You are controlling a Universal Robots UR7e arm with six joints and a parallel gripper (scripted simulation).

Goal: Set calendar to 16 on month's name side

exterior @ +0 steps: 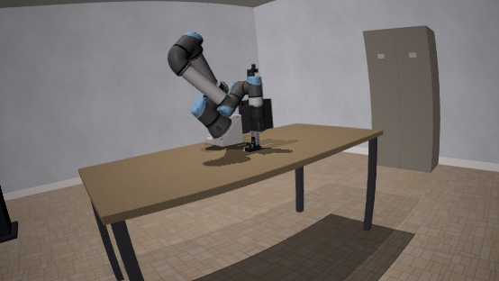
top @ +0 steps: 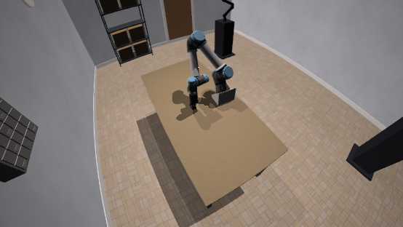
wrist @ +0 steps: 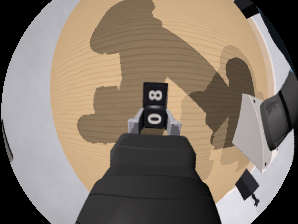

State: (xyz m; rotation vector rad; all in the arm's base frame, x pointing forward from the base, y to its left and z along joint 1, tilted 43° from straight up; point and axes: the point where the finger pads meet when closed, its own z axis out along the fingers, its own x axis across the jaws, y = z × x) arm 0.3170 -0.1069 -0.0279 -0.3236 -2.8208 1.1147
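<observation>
My hand is 20 mm to the left of the dark calendar tray and 40 mm above it. The rest, counted from my hand: black date cube (10 mm below).
</observation>
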